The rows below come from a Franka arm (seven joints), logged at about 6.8 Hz.
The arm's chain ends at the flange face. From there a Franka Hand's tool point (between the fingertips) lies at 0.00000 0.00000 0.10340 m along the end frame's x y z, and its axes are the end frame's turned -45 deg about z.
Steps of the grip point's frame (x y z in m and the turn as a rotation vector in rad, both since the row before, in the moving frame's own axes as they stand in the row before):
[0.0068 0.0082 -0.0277 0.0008 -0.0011 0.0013]
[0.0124 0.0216 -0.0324 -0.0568 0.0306 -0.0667]
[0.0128 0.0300 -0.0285 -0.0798 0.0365 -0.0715]
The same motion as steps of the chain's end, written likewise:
[0.0107 0.0010 -0.0277 -0.0002 -0.0013 0.0013]
[0.0176 0.0048 -0.0322 -0.0185 0.0618 -0.0667]
[0.0217 0.0093 -0.0281 -0.0306 0.0822 -0.0715]

